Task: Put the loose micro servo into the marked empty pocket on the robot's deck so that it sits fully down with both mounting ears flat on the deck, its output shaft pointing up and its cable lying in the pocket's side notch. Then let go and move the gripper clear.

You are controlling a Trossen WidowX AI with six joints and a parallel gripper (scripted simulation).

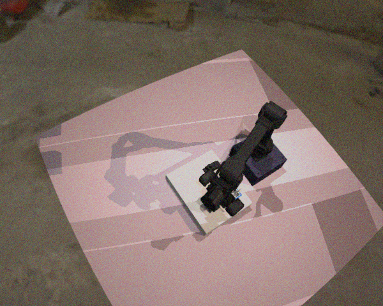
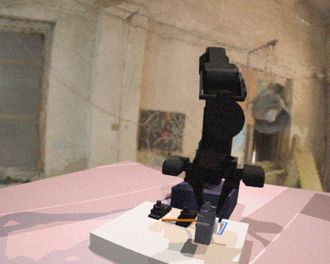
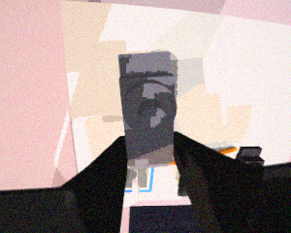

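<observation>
Right now my gripper tip is 10 cm above the pale deck, 7 cm to the left of it and 2 cm short of it.
</observation>
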